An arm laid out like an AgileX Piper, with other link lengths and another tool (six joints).
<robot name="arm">
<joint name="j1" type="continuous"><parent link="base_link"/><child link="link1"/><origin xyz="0 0 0.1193"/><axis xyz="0 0 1"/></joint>
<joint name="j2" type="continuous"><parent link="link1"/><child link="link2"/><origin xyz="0 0 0"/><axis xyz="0 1 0"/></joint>
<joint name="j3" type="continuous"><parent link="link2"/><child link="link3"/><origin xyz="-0.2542 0 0.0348"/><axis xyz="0 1 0"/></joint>
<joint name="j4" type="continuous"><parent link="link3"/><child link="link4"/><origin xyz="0.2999 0 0.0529"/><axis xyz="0.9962 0 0.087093"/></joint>
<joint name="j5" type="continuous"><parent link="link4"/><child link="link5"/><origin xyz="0 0 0"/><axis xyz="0 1 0"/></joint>
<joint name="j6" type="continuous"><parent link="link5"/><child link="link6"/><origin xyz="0.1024 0 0.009"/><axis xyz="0.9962 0 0.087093"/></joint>
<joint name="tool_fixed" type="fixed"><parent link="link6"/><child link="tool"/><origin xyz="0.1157 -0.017 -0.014" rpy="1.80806 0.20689 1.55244"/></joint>
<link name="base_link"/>
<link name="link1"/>
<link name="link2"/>
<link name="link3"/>
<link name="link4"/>
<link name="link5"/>
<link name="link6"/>
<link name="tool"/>
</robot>
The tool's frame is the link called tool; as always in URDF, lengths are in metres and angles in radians. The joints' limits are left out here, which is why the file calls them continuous.
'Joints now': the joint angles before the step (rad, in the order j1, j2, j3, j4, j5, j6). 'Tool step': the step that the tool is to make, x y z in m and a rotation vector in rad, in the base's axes. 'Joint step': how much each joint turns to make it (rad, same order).
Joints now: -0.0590, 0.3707, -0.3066, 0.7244, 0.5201, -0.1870
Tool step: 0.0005, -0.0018, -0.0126, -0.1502, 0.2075, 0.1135
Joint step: -0.0001, 0.2167, -0.1695, -0.1625, 0.1888, -0.0001
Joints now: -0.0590, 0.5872, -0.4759, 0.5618, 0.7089, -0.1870
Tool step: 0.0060, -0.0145, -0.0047, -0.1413, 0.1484, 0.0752
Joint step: 0.0000, 0.1798, -0.1511, -0.1437, 0.1307, -0.0127
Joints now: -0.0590, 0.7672, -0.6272, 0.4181, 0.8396, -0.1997
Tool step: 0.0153, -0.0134, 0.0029, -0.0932, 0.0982, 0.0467
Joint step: 0.0021, 0.1636, -0.1455, -0.0941, 0.0833, -0.0113
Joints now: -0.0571, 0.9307, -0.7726, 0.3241, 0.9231, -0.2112
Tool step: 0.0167, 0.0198, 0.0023, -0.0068, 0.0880, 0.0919
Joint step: 0.0672, 0.1576, -0.1384, -0.0100, 0.0725, -0.0015
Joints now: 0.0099, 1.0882, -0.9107, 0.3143, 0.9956, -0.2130
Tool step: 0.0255, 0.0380, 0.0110, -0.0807, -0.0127, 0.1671
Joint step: 0.1612, 0.1342, -0.1460, -0.0833, 0.0060, 0.0031
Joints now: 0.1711, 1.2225, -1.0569, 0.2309, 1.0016, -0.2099
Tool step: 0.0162, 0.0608, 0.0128, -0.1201, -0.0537, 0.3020
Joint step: 0.2036, 0.1294, -0.1562, -0.0817, 0.0243, -0.1025
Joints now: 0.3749, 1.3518, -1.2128, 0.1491, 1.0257, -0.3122
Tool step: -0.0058, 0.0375, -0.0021, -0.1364, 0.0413, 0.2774
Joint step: 0.1230, 0.1189, -0.1341, -0.0426, 0.1284, -0.1516
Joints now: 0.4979, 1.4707, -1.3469, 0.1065, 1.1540, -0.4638
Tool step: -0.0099, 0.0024, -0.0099, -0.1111, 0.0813, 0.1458
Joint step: 0.0341, 0.0704, -0.0633, -0.0251, 0.1282, -0.1042
